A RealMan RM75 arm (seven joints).
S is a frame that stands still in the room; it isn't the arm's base.
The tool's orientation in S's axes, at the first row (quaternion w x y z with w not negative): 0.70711 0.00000 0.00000 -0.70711
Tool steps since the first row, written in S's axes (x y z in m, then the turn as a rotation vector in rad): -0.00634 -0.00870 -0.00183 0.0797 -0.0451 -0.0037; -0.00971 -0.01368 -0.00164 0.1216 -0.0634 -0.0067; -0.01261 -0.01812 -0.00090 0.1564 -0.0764 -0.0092; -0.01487 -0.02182 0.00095 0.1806 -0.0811 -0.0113; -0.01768 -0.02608 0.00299 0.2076 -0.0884 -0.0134; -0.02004 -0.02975 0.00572 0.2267 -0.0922 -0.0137; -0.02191 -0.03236 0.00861 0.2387 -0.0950 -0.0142; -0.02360 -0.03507 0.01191 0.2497 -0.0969 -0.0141; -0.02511 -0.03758 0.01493 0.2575 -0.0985 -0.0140; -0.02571 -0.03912 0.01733 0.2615 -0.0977 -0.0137; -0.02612 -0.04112 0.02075 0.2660 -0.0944 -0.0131
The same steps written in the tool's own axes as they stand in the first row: 0.00870 -0.00634 -0.00183 0.0451 0.0797 -0.0037; 0.01368 -0.00971 -0.00164 0.0634 0.1216 -0.0067; 0.01812 -0.01261 -0.00090 0.0764 0.1564 -0.0092; 0.02182 -0.01487 0.00095 0.0811 0.1806 -0.0113; 0.02608 -0.01768 0.00299 0.0884 0.2076 -0.0134; 0.02975 -0.02004 0.00572 0.0922 0.2267 -0.0137; 0.03236 -0.02191 0.00861 0.0950 0.2387 -0.0142; 0.03507 -0.02360 0.01191 0.0969 0.2497 -0.0141; 0.03758 -0.02511 0.01493 0.0985 0.2575 -0.0140; 0.03912 -0.02571 0.01733 0.0977 0.2615 -0.0137; 0.04112 -0.02612 0.02075 0.0944 0.2660 -0.0131
